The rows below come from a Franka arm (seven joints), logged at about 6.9 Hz.
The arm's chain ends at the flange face. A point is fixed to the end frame.
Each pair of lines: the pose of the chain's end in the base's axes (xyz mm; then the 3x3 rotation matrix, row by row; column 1 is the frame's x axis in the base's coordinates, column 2 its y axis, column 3 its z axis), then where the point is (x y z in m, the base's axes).
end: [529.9 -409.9 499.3], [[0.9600 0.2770 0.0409], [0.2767 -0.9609 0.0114], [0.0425 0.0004 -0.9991]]
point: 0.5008 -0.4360 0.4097
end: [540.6 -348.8 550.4], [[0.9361 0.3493 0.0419], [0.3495 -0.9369 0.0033], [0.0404 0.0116 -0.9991]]
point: 0.5137 -0.3781 0.4611
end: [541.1 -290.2 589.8], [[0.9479 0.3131 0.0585], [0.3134 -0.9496 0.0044], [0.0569 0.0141 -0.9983]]
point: 0.5146 -0.3182 0.5000
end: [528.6 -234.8 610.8], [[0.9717 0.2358 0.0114], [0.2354 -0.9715 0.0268], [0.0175 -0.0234 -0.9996]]
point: 0.4957 -0.2581 0.5218
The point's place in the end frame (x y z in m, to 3 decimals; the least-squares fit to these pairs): -0.039 0.017 0.088
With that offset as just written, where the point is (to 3 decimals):
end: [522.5 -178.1 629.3], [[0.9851 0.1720 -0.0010], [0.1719 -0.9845 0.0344], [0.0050 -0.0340 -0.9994]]
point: 0.487 -0.199 0.541
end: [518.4 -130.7 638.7], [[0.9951 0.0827 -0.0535], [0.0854 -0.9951 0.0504], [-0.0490 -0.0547 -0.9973]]
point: 0.476 -0.147 0.552
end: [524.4 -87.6 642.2], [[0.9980 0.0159 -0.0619], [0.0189 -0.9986 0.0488], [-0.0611 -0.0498 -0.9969]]
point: 0.480 -0.101 0.556
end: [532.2 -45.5 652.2], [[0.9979 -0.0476 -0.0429], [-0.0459 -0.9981 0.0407], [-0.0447 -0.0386 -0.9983]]
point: 0.489 -0.057 0.565
